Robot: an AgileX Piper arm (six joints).
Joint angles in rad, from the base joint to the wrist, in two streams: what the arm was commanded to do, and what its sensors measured. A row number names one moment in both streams.
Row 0, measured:
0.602 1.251 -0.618 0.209 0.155 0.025
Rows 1 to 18, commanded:
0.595 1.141 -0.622 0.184 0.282 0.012
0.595 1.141 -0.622 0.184 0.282 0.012
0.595 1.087 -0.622 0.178 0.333 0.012
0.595 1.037 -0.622 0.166 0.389 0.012
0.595 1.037 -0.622 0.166 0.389 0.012
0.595 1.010 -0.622 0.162 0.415 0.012
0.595 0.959 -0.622 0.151 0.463 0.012
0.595 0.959 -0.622 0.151 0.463 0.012
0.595 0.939 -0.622 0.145 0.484 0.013
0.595 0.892 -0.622 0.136 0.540 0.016
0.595 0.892 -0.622 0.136 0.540 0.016
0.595 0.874 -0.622 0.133 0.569 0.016
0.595 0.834 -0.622 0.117 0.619 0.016
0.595 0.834 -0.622 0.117 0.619 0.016
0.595 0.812 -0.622 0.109 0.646 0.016
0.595 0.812 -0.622 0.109 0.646 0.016
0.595 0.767 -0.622 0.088 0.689 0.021
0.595 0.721 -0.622 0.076 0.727 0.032
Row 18, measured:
0.602 0.779 -0.618 0.104 0.665 0.026
